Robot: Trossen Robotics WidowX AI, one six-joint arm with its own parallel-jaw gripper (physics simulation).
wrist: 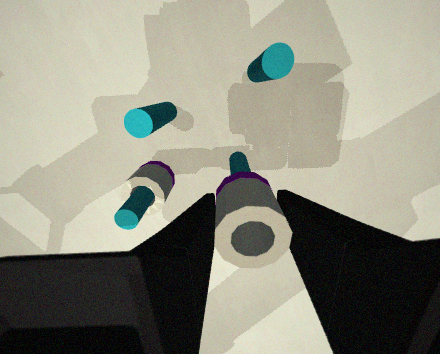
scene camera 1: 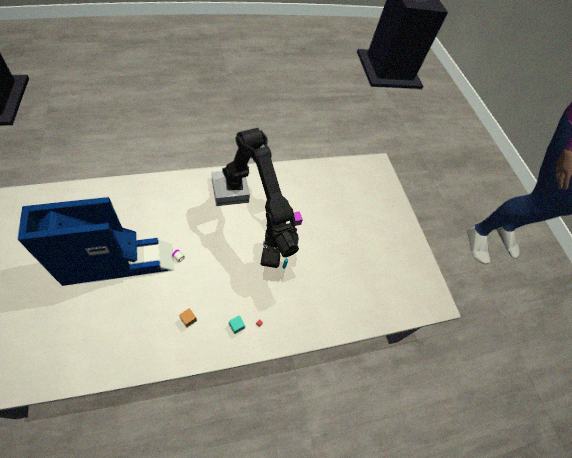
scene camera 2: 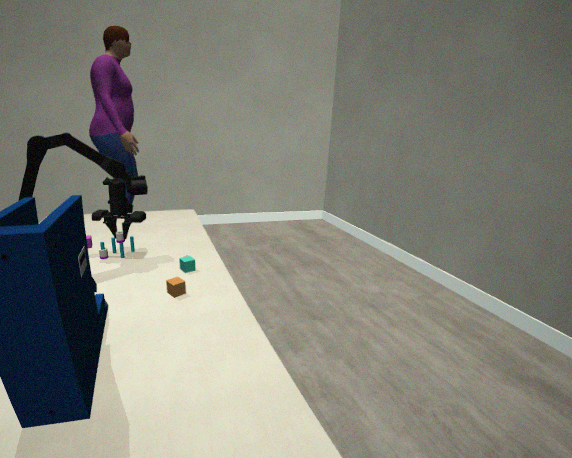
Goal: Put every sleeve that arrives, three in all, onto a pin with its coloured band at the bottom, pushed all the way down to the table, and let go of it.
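My gripper (scene camera 2: 120, 239) (wrist: 245, 200) is shut on a grey sleeve (scene camera 2: 120, 235) (wrist: 242, 201), held upright with its purple band at the bottom. It is directly above a teal pin (scene camera 2: 122, 250) (wrist: 238, 162); whether the pin's tip is inside is hidden. Another sleeve (scene camera 2: 103, 253) (wrist: 158, 181) stands around a pin, band down at the table. Two bare pins, one (scene camera 2: 132, 244) (wrist: 278, 61) and another (scene camera 2: 113, 245) (wrist: 138, 123), stand nearby. A third sleeve (scene camera 1: 178, 255) lies on its side off the chute's end, its band towards the chute. The fingertips are hidden in scene camera 1.
A blue dispenser (scene camera 1: 85, 260) (scene camera 2: 75, 320) with a chute stands on the table (scene camera 1: 350, 280). An orange cube (scene camera 1: 188, 317) (scene camera 2: 176, 287), a teal cube (scene camera 1: 237, 324) (scene camera 2: 187, 264) and a small red cube (scene camera 1: 259, 323) lie near one long edge. A magenta block (scene camera 1: 298, 218) (scene camera 2: 89, 241) lies beside the arm.
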